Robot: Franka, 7 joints.
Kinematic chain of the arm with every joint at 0, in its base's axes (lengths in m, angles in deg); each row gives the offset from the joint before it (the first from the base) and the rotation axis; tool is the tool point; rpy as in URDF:
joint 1: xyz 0 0 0.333 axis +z
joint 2: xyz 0 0 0 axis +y
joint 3: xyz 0 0 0.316 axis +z
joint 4: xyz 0.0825 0 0 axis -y
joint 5: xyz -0.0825 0 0.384 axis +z
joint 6: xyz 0 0 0 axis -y
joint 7: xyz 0.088 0 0 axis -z
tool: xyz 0 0 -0.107 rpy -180 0 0
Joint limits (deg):
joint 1: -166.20..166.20
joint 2: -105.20..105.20
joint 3: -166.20..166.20
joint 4: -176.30..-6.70
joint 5: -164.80..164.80
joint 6: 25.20..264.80
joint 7: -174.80..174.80
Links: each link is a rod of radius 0.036 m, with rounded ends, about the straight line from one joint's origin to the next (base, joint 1, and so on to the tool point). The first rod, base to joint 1, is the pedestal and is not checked.
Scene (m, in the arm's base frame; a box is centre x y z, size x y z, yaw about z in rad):
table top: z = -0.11
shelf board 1: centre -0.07 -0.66 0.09 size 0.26 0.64 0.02 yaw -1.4
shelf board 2: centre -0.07 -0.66 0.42 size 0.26 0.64 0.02 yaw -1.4
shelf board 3: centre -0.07 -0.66 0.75 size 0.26 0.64 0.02 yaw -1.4
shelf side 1: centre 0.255 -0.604 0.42 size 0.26 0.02 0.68 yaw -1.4
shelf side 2: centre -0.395 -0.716 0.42 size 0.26 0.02 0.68 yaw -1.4
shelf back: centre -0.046 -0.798 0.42 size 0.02 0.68 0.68 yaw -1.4
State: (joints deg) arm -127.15 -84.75 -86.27 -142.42 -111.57 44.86 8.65
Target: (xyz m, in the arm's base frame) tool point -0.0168 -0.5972 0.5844
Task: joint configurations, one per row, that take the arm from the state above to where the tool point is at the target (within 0.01 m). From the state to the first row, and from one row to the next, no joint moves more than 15 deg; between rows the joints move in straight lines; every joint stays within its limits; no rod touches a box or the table.
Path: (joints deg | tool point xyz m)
1: -118.04 -71.76 -76.93 -137.95 -114.67 49.92 8.65 | -0.3463 0.3280 0.3511
2: -108.92 -58.76 -67.58 -133.48 -117.76 54.98 8.65 | -0.4243 0.2456 0.4679
3: -99.81 -45.77 -58.24 -129.00 -120.86 60.05 8.65 | -0.4726 0.0978 0.5727
4: -90.70 -32.78 -48.89 -124.53 -123.96 65.11 8.65 | -0.4637 -0.0968 0.6467
5: -81.58 -19.78 -39.55 -120.06 -127.05 70.17 8.65 | -0.3810 -0.3043 0.6760
6: -72.47 -6.79 -30.21 -115.59 -130.15 75.23 8.65 | -0.2256 -0.4835 0.6545
7: -63.36 6.20 -20.86 -111.12 -133.25 80.29 8.65 | -0.0168 -0.5972 0.5844

